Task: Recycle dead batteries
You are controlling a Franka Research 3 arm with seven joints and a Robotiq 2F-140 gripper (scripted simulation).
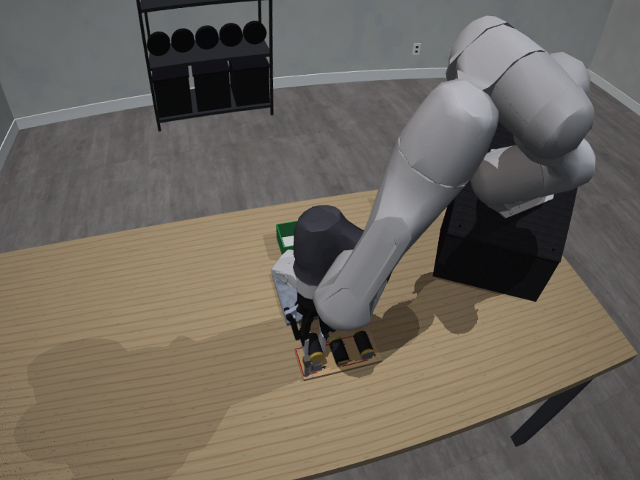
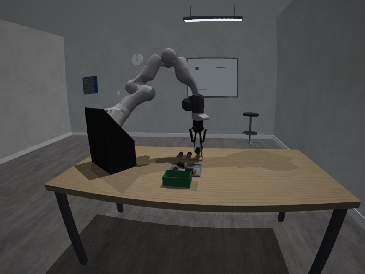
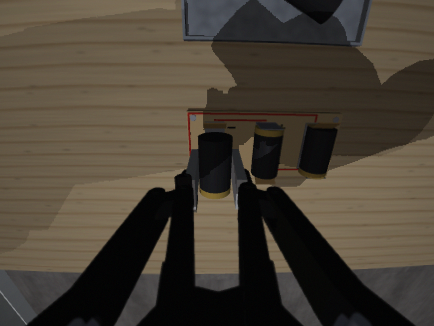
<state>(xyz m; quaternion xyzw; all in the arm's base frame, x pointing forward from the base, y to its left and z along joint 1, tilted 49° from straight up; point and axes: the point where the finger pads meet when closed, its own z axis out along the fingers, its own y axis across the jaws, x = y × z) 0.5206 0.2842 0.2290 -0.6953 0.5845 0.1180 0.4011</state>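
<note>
My hand is 40 mm to the right of the bulb, 10 mm short of it and 10 mm above it. The rest, counted from my hand: grey tray: 220 mm to the right, 90 mm below; then wooden holder board: 90 mm below, 60 mm behind, 20 mm to the right; then thin post: 60 mm below, 40 mm to the left, 10 mm ahead.
</note>
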